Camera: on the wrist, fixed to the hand. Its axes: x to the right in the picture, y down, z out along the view.
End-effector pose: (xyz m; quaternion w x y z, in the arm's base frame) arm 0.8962 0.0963 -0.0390 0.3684 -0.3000 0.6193 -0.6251
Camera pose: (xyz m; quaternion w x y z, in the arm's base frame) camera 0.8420 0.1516 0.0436 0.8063 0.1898 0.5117 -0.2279
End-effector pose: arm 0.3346 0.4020 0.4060 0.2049 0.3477 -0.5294 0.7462
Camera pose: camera 0.3858 0.5001 0.4300 0.4843 0.0031 0.5367 -0.6910
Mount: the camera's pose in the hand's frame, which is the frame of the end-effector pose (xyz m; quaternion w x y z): -0.0230 -0.0849 -0.0713 0.6995 0.1331 -0.1238 0.6912
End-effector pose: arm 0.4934 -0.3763 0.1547 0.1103 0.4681 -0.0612 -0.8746
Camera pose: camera 0.5536 -0.2886 0.1158 0.6118 0.1915 -0.4964 -0.5853
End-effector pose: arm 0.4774 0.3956 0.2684 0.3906 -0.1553 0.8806 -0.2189
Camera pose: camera 0.4471 0.3520 0.3684 0.5542 0.5249 0.6458 0.0189
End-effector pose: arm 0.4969 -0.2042 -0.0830 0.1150 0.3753 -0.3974 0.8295
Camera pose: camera 0.5165 -0.0927 -0.0795 0.5920 -0.1058 0.4412 -0.6661
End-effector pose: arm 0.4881 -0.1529 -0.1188 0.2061 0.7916 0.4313 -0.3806
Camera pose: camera 0.4393 -0.0722 -0.0561 0.3553 0.8321 -0.3216 -0.2792
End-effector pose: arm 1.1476 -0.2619 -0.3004 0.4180 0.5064 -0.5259 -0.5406
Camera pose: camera 1.2280 -0.2413 -0.3774 0.5335 -0.0206 -0.8416 -0.0819
